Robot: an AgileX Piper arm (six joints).
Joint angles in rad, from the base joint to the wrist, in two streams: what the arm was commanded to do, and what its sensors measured. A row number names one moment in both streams.
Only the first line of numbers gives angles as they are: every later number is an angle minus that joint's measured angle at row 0.
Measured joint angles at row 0:
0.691 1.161 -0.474 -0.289 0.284 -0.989
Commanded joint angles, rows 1 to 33:
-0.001 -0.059 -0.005 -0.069 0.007 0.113
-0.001 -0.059 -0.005 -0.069 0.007 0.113
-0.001 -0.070 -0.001 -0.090 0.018 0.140
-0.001 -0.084 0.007 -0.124 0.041 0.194
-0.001 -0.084 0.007 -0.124 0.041 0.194
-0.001 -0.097 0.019 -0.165 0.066 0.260
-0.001 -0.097 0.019 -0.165 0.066 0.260
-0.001 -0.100 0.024 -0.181 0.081 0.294
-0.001 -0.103 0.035 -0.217 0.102 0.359
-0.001 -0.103 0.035 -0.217 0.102 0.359
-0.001 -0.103 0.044 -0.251 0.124 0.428
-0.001 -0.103 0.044 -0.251 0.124 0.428
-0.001 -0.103 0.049 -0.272 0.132 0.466
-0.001 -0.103 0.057 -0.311 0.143 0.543
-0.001 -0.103 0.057 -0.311 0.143 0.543
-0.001 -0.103 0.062 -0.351 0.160 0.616
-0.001 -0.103 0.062 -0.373 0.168 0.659
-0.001 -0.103 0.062 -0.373 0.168 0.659
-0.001 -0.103 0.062 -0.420 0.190 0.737
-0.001 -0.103 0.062 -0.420 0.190 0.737
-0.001 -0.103 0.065 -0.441 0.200 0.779
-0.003 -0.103 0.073 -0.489 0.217 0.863
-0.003 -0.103 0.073 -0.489 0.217 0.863
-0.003 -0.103 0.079 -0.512 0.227 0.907
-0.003 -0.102 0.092 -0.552 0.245 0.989
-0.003 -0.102 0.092 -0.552 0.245 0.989
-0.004 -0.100 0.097 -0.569 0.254 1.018
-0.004 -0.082 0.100 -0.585 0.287 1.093
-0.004 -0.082 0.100 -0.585 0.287 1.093
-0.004 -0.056 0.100 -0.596 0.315 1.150
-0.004 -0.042 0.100 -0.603 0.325 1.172
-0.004 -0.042 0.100 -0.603 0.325 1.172
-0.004 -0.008 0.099 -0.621 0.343 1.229
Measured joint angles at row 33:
-0.001 -0.040 0.105 -0.542 0.315 1.151
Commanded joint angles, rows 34 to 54:
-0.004 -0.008 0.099 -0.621 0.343 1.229
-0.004 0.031 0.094 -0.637 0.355 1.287
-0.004 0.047 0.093 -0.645 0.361 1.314
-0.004 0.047 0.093 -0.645 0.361 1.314
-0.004 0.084 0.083 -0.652 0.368 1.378
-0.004 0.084 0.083 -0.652 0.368 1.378
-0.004 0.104 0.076 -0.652 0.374 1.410
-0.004 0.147 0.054 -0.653 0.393 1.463
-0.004 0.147 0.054 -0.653 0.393 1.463
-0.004 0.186 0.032 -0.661 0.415 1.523
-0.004 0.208 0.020 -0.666 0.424 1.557
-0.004 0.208 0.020 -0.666 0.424 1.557
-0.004 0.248 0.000 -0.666 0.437 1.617
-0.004 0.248 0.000 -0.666 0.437 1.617
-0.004 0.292 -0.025 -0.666 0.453 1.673
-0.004 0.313 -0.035 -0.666 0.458 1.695
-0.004 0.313 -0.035 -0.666 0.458 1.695
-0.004 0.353 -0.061 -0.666 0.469 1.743
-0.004 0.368 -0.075 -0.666 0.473 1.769
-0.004 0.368 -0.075 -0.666 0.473 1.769
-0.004 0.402 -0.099 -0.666 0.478 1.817
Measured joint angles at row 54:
-0.001 0.364 -0.060 -0.610 0.422 1.745
